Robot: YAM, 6 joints.
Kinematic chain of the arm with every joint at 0, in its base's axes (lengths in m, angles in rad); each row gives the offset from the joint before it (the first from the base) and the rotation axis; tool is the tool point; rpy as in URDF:
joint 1: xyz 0 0 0.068 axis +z
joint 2: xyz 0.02 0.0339 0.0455 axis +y
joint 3: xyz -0.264 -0.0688 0 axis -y
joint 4: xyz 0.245 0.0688 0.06 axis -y
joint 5: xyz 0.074 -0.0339 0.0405 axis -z
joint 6: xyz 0.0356 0 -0.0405 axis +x
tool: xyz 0 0 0 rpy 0 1.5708 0
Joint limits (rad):
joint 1: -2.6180..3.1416
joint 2: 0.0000..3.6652
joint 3: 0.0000..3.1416
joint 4: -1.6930..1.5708
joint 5: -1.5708..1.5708
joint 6: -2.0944..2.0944
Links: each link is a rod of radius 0.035 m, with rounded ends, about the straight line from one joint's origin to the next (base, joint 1, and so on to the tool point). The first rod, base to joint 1, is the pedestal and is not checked.
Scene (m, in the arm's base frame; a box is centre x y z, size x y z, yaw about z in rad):
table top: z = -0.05
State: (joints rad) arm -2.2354 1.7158 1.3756 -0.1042 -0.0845 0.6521
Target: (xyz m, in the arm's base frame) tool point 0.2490 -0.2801 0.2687
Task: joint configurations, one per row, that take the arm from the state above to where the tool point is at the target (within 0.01 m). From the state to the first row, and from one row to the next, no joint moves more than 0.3 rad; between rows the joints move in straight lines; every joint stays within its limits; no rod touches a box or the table.
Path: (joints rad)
1: -1.9612 1.6999 1.3427 -0.1192 -0.1108 0.6521
2: -1.6870 1.6840 1.3097 -0.1341 -0.1372 0.6521
3: -1.4129 1.6681 1.2768 -0.1491 -0.1635 0.6521
4: -1.1387 1.6521 1.2438 -0.1640 -0.1898 0.6521
5: -0.8645 1.6362 1.2109 -0.1790 -0.2161 0.6521

